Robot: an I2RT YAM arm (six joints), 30 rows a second.
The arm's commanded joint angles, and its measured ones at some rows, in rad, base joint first. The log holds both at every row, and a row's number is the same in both.
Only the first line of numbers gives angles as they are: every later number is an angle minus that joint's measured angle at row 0.
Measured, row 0: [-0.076 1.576 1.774 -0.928 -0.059 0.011]
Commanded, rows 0 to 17: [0.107 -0.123 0.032 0.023 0.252 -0.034]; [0.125 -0.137 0.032 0.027 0.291 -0.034]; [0.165 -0.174 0.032 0.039 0.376 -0.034]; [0.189 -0.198 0.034 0.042 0.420 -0.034]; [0.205 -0.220 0.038 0.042 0.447 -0.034]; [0.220 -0.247 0.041 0.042 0.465 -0.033]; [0.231 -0.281 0.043 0.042 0.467 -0.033]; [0.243 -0.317 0.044 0.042 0.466 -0.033]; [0.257 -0.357 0.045 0.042 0.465 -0.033]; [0.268 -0.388 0.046 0.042 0.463 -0.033]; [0.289 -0.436 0.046 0.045 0.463 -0.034]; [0.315 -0.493 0.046 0.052 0.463 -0.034]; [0.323 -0.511 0.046 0.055 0.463 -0.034]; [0.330 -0.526 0.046 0.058 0.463 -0.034]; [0.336 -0.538 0.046 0.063 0.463 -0.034]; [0.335 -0.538 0.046 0.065 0.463 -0.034]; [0.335 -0.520 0.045 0.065 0.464 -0.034]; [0.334 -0.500 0.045 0.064 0.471 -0.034]
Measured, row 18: [0.325 -0.555 0.042 0.055 0.459 -0.024]
